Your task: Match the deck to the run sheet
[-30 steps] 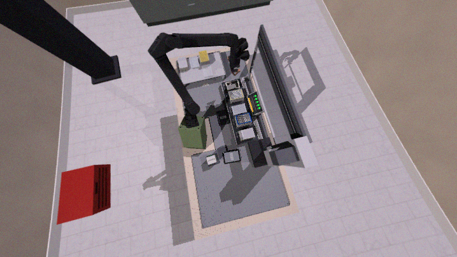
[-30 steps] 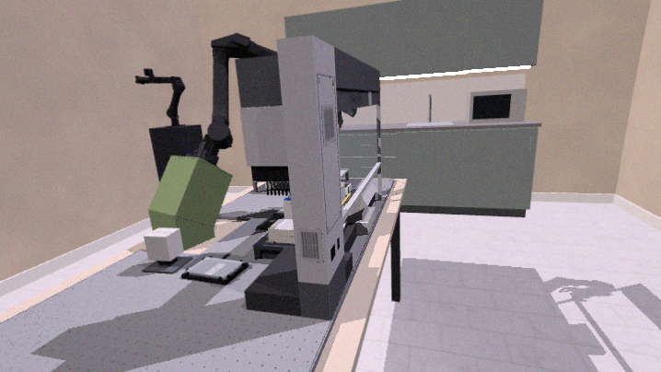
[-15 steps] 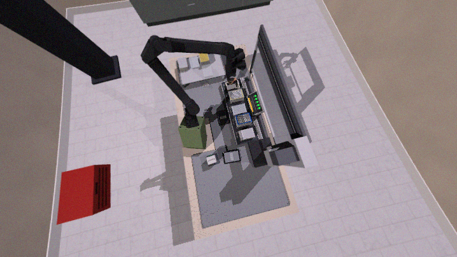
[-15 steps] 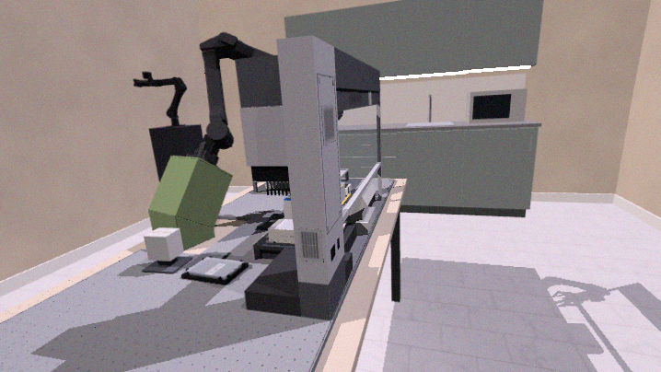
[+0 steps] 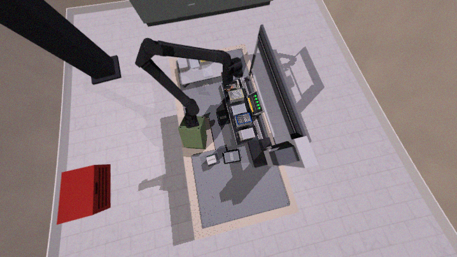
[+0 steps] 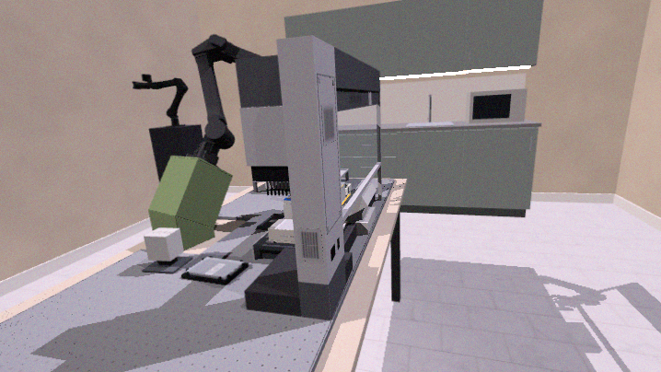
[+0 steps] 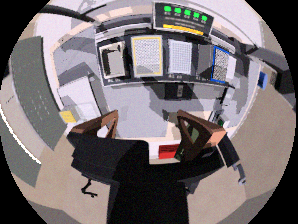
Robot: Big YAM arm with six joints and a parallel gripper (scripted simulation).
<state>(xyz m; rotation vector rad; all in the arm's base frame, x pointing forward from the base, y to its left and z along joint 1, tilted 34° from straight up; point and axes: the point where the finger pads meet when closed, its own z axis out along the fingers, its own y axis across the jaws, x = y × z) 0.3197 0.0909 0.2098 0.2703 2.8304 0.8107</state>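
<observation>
Right now my hand is 20 cm above the yellow-framed tip rack, 7 cm short of it and 2 cm to the left of it. Round my hand: one-well reservoir: 23 cm below, 11 cm to the left, 9 cm ahead; then white block: 38 cm to the right, 22 cm below, 5 cm ahead; then blue-framed tip rack: 26 cm to the right, 17 cm below, 6 cm ahead.
</observation>
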